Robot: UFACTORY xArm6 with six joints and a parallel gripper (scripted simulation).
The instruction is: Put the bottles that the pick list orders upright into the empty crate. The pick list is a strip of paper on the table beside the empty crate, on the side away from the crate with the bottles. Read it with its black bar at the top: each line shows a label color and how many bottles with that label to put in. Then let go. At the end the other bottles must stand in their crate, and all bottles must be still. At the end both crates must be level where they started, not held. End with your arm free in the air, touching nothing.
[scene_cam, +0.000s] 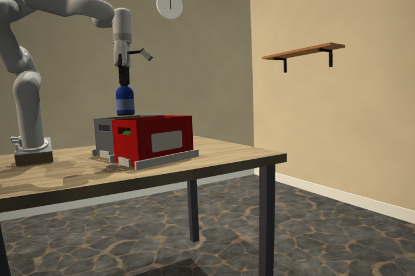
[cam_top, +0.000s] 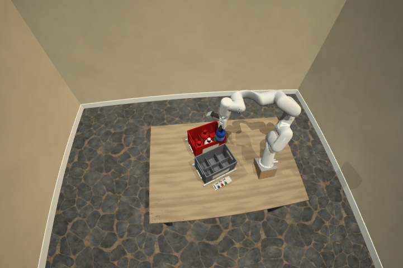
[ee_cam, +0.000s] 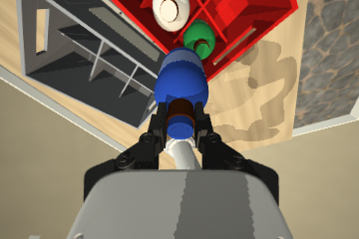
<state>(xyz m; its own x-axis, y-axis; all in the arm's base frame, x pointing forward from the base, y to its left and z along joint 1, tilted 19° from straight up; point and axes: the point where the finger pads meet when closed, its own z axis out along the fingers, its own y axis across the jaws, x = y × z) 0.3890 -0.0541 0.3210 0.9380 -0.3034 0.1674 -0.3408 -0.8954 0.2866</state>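
Right now the blue bottle is 70 mm below my hand. Also, from my hand: green-label bottle (250 mm below, 40 mm to the right); then white-label bottle (250 mm below, 80 mm ahead, 10 mm to the right); then red crate (250 mm below, 100 mm ahead, 50 mm to the right).
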